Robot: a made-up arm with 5 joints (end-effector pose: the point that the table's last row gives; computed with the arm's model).
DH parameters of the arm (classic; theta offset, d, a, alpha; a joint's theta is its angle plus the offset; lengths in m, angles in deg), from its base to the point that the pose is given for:
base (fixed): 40.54 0 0.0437 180
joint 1: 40.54 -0.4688 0.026 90
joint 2: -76.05 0 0.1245 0
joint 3: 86.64 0 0.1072 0
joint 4: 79.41 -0.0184 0.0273 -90
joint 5: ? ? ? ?
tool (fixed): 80.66 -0.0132 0 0
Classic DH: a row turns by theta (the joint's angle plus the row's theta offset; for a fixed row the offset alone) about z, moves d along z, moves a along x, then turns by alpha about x.
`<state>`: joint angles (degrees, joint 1 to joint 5).
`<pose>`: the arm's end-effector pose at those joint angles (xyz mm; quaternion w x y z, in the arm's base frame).
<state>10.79 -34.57 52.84 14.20 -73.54</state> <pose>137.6 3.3 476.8 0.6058 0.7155 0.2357 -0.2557</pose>
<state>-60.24 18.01 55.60 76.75 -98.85</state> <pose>57.7 61.6 461.5 0.4297 -0.0511 0.5762 -0.6934</pose>
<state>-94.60 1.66 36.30 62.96 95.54</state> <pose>57.7 124.8 457.6 0.0340 -0.7738 0.0617 0.6296</pose>
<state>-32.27 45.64 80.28 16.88 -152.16</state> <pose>40.7 18.9 435.7 0.1988 0.3440 0.2037 -0.8948</pose>
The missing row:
joint 5: 70.22 -0.0589 0.0046 -99.32
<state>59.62 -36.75 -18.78 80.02 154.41</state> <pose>62.3 -69.5 622.2 0.3731 -0.7803 0.4901 -0.1085</pose>
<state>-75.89 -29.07 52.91 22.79 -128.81</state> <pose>66.9 130.7 474.4 0.3688 0.5853 0.7110 -0.1263</pose>
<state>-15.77 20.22 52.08 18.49 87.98</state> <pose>119.5 19.3 409.1 0.5103 -0.5527 0.5273 0.3951</pose>
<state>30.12 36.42 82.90 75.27 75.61</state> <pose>22.4 -2.0 510.1 0.0144 -0.1771 -0.8464 -0.5020</pose>
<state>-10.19 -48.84 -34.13 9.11 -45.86</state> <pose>72.5 26.9 717.4 0.7079 0.4756 -0.3734 0.3650</pose>
